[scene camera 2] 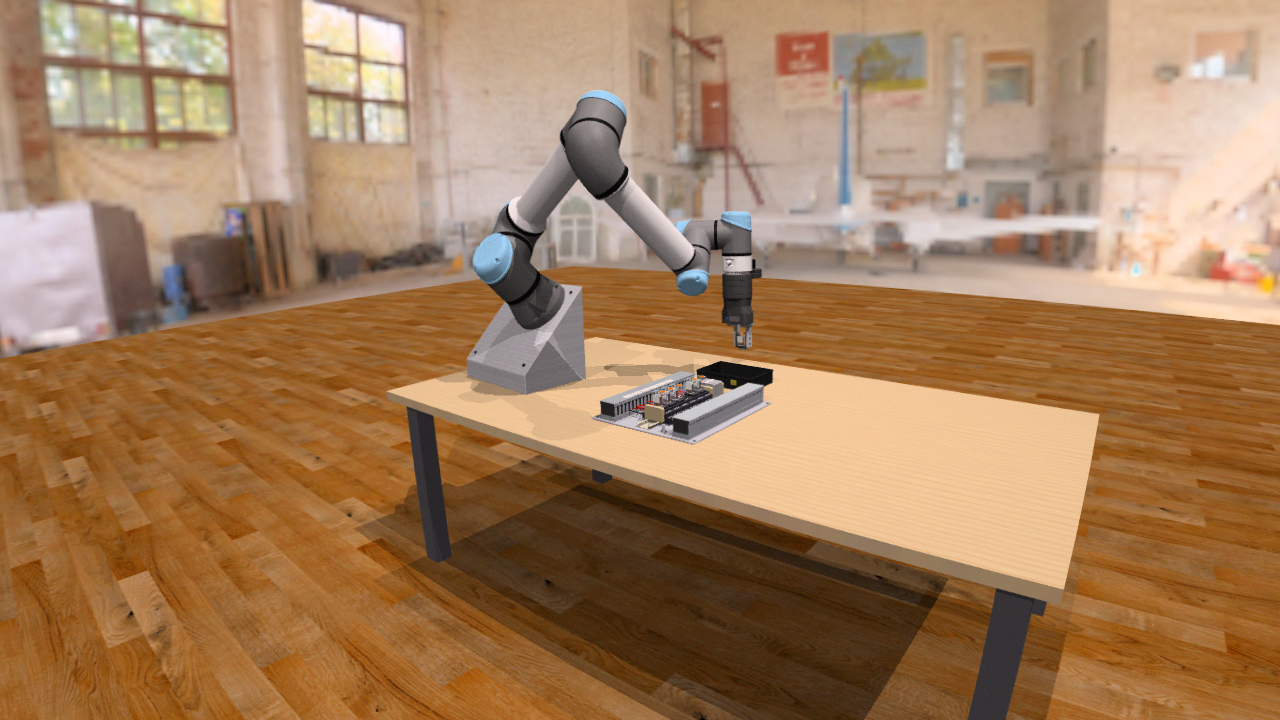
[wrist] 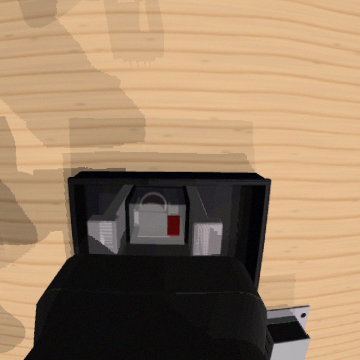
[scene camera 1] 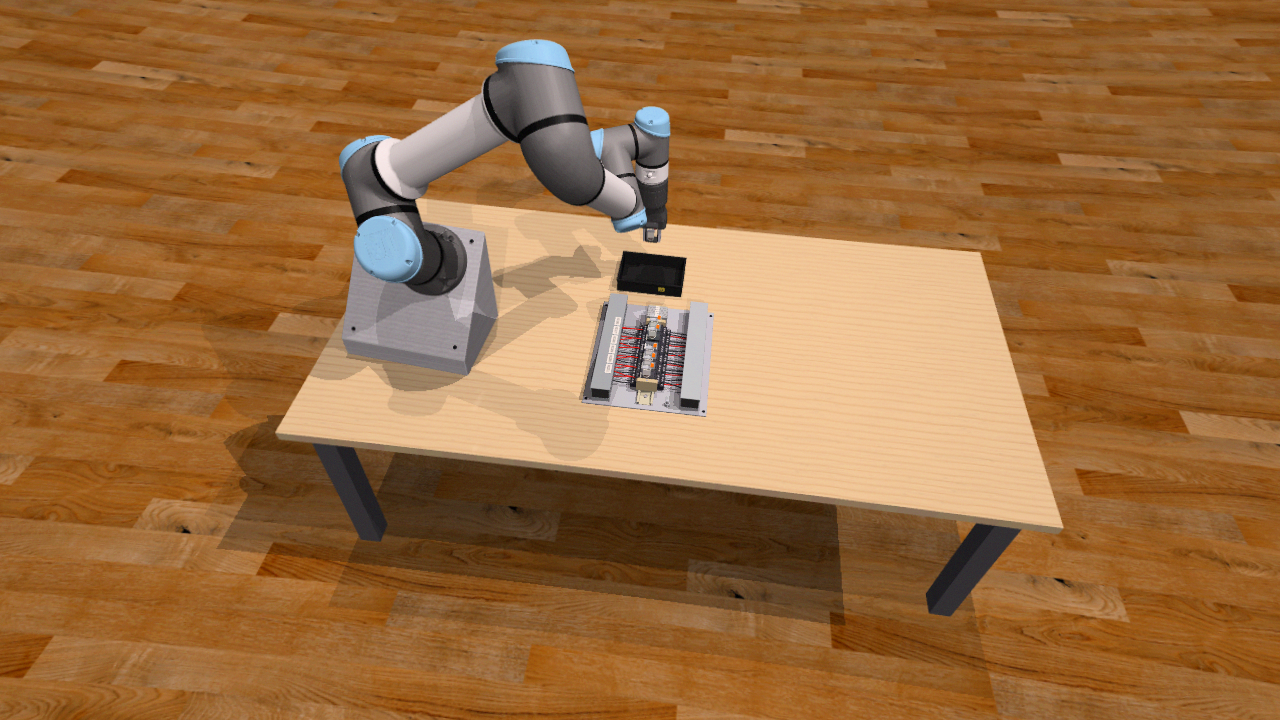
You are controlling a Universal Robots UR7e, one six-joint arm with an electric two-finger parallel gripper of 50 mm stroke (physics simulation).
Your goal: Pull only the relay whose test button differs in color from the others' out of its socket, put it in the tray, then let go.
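Frame: origin at the arm's base, x up, y right, z ahead, level; centimetres.
Where they show: gripper, fingertip midpoint: [scene camera 2: 742, 346] [wrist: 159, 202] [scene camera 1: 652, 239]; arm's base at its link origin: [scene camera 2: 542, 306] [scene camera 1: 433, 260].
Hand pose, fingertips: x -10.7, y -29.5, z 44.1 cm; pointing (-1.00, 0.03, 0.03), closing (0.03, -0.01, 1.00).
Things, the pixels of their centre, and the offset from my fingertips. Level surfaces: height alone.
- relay at the middle of its body: [wrist: 158, 210] [scene camera 1: 652, 234] [scene camera 2: 742, 341] dx +1.4, dy +0.0, dz +0.0 cm
- black tray at the middle of its body: [wrist: 169, 236] [scene camera 1: 652, 273] [scene camera 2: 734, 376] dx -6.7, dy +5.2, dz +1.0 cm
- grey panel at the middle of its body: [scene camera 2: 684, 409] [scene camera 1: 651, 354] dx -7.9, dy +31.4, dz +4.6 cm
- wooden table at its surface level: dx -8.4 cm
My gripper [scene camera 1: 652, 236] [scene camera 2: 742, 340] [wrist: 159, 202] is shut on a relay [wrist: 150, 220] with a clear housing and a dark red test button, seen upright between the fingers in the wrist view. The gripper hangs above the black tray [scene camera 1: 640, 287] [scene camera 2: 751, 377] [wrist: 261, 210], apart from it. In the wrist view the relay is in front of the tray's interior, and my gripper body hides the tray's near part. Other relays [scene camera 1: 648, 357] with orange marks sit in the socket row on the grey panel [scene camera 1: 617, 404] [scene camera 2: 678, 436] [wrist: 287, 315]. The held relay's underside is hidden in the wrist view.
Two grey wire ducts [scene camera 1: 609, 344] [scene camera 1: 695, 353] flank the socket row, with red and dark wires between. The panel lies on the wooden table [scene camera 1: 850, 358] [scene camera 2: 895, 465] [wrist: 300, 100], close to the tray. The grey robot base [scene camera 1: 420, 335] [scene camera 2: 528, 362] stands at the table's left end.
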